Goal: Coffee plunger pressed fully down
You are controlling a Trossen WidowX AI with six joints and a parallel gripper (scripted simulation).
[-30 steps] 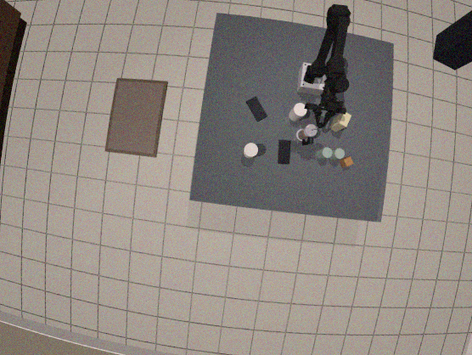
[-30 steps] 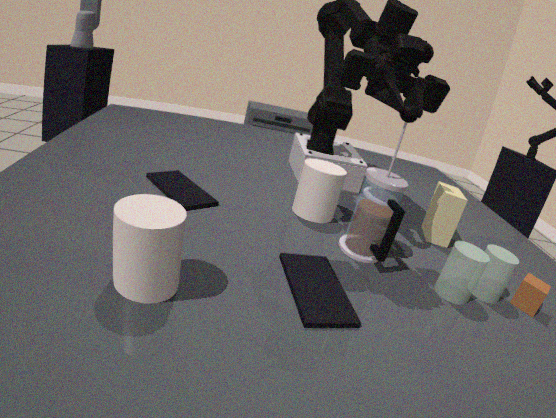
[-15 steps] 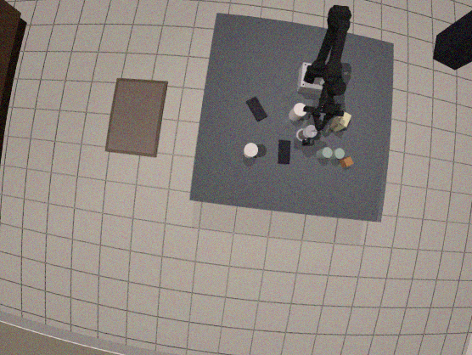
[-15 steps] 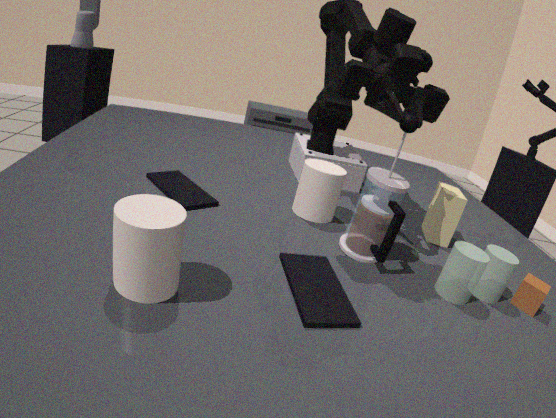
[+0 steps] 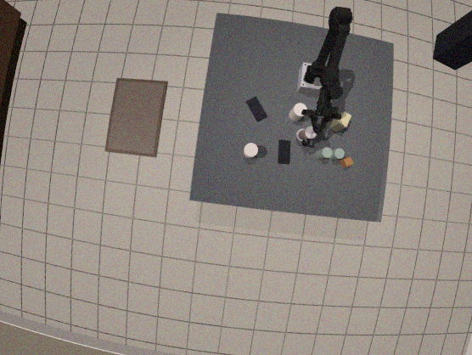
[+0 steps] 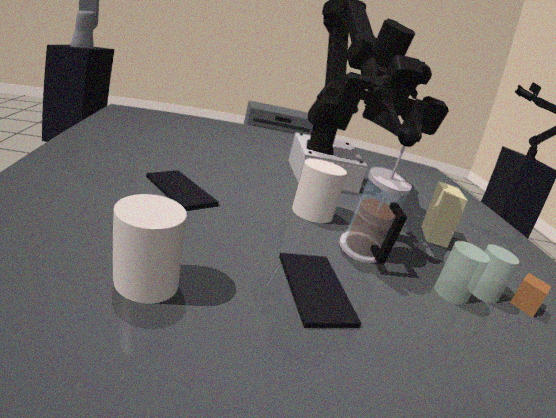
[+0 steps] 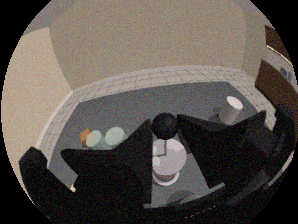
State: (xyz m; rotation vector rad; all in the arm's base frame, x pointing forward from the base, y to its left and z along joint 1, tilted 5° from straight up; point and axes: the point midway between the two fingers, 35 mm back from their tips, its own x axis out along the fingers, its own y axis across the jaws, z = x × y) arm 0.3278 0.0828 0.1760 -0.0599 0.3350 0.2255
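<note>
My gripper tip is now 10 mm past the coffee press and 110 mm above it. From my gripper tip the other things lie so: yellow block: 180 mm behind, 190 mm to the left, 160 mm below; then orange cube: 40 mm ahead, 320 mm to the left, 190 mm below.
</note>
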